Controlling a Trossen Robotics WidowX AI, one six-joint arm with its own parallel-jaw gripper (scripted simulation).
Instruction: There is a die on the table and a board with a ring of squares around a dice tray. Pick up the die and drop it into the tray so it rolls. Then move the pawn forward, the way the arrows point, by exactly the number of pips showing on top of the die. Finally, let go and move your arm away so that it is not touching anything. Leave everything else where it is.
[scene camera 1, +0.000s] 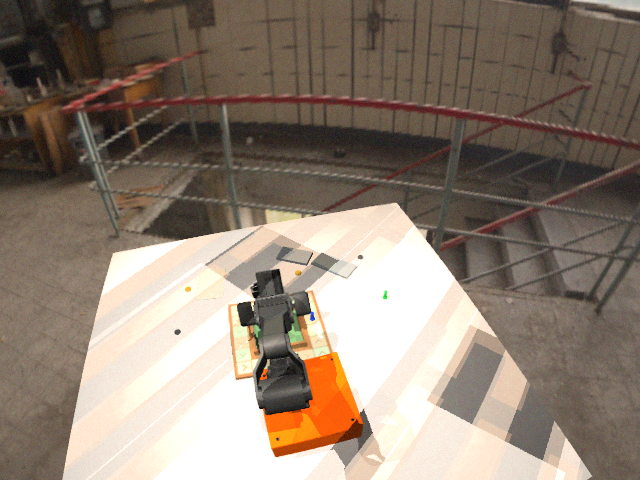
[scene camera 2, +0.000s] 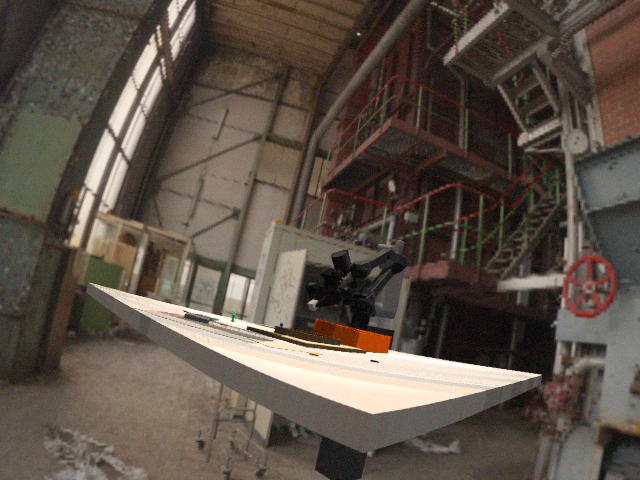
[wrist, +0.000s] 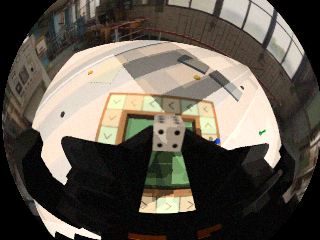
The gripper (scene camera 2: 313, 305) holds a die (wrist: 168, 132).
The gripper also shows in scene camera 1 (scene camera 1: 272, 305) and in the wrist view (wrist: 166, 131).
